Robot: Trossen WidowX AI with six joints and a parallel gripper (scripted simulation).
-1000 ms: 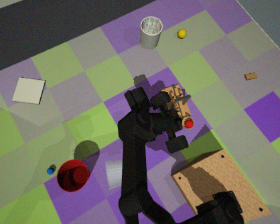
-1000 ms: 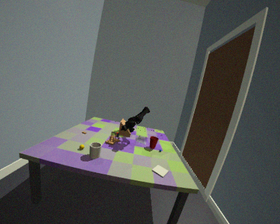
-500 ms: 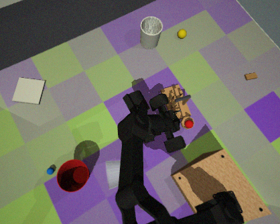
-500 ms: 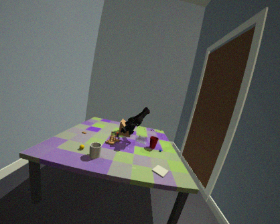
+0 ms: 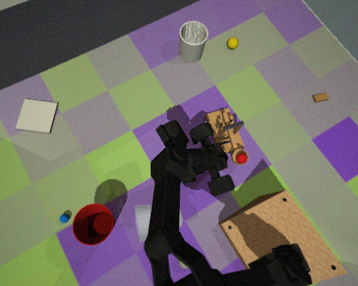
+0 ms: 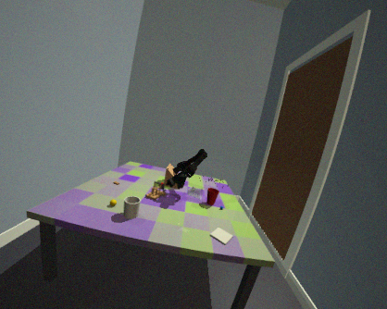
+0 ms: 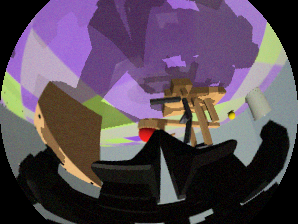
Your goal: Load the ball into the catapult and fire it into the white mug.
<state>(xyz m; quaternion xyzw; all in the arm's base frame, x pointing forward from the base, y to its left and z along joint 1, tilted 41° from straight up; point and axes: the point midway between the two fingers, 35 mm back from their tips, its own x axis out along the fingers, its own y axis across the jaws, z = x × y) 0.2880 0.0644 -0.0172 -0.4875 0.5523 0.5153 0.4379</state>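
The red ball is 2 cm behind my gripper tip, 4 cm to the right of it and 1 cm below it. Round my gripper tip: red cup 3 cm behind, 39 cm to the left, 4 cm below; then white mug 40 cm ahead, 8 cm to the right, 5 cm below; then wooden catapult 5 cm ahead, 3 cm to the right, 2 cm below.
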